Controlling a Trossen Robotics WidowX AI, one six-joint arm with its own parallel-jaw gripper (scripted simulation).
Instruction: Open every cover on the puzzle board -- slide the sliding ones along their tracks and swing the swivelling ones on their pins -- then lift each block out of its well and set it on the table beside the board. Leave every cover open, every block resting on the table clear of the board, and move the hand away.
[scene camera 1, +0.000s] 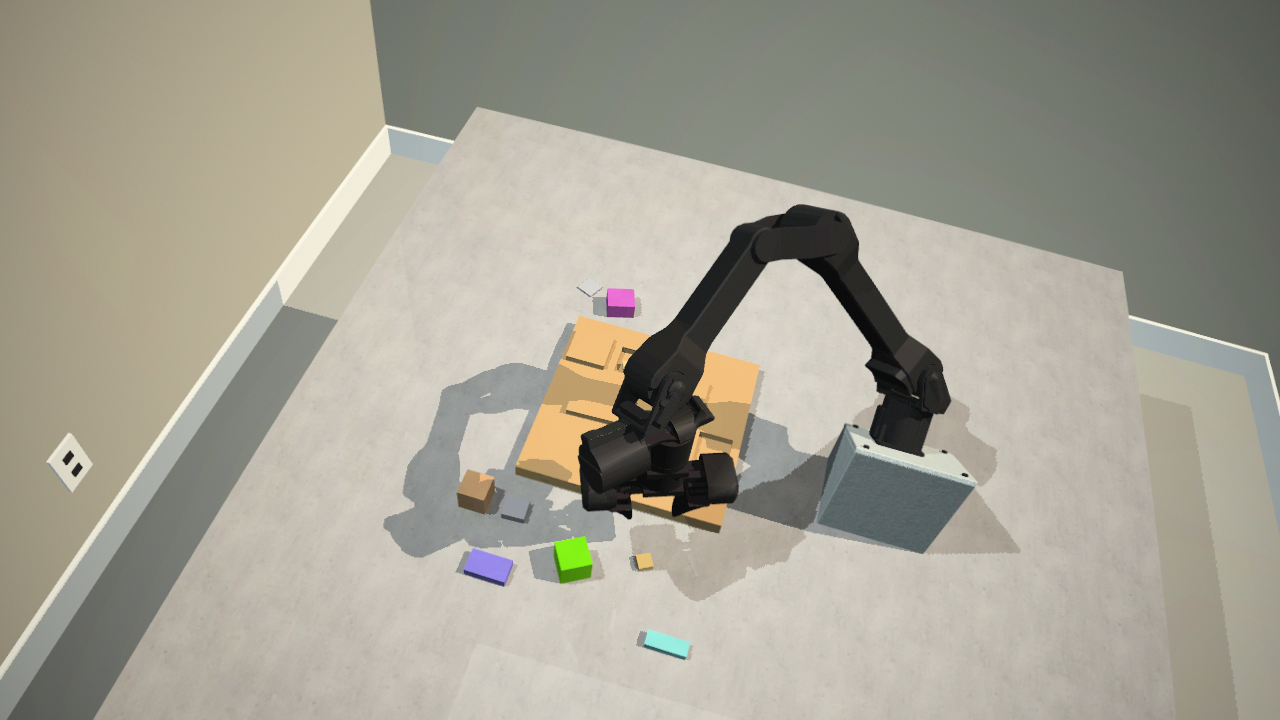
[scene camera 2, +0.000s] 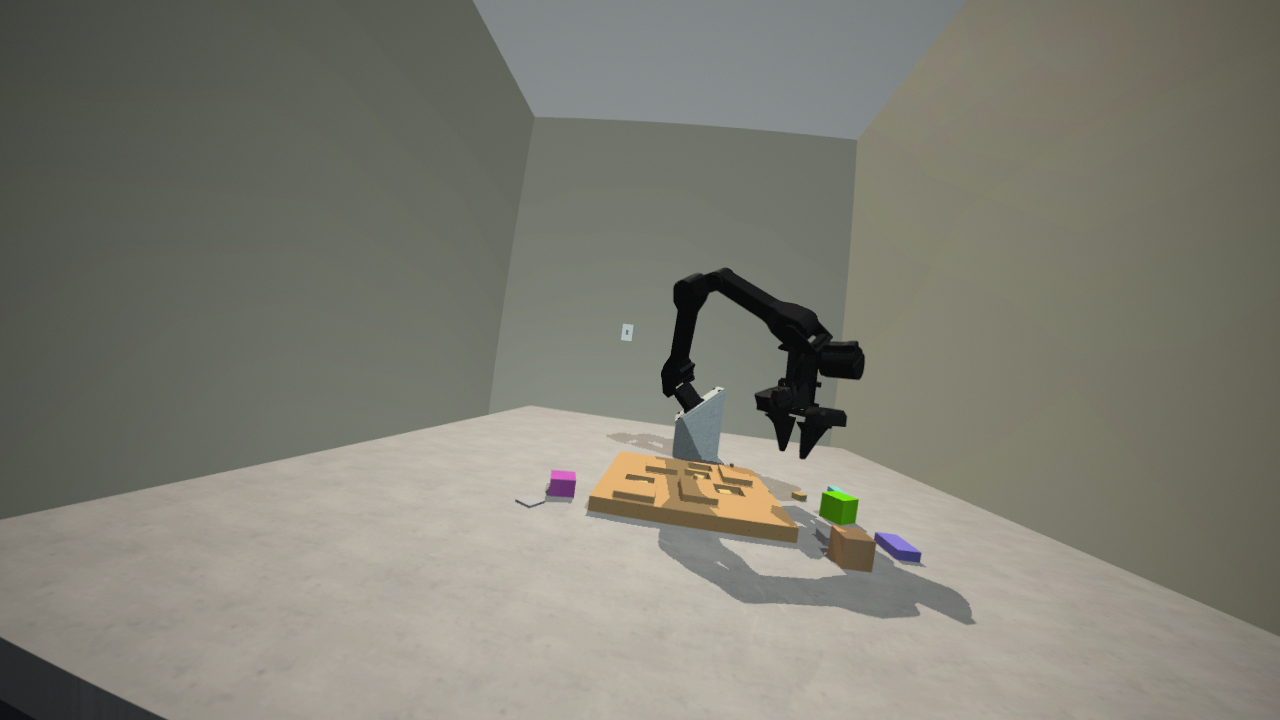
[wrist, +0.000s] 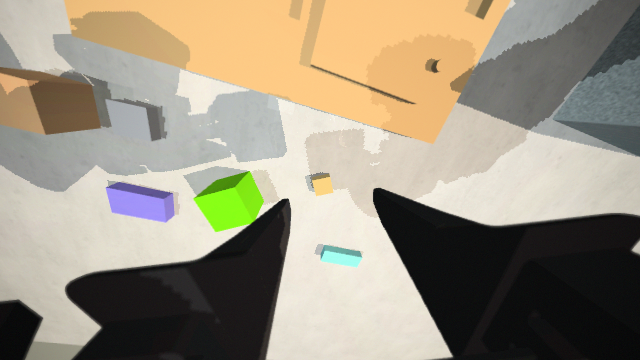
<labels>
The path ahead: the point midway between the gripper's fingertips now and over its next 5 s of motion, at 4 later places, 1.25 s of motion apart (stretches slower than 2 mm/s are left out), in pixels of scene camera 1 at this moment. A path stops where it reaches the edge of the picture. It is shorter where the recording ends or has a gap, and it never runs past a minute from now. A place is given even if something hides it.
The gripper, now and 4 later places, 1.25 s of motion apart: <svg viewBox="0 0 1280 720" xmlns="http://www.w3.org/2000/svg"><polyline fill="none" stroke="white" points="651,515 676,414 671,434 677,425 677,423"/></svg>
</labels>
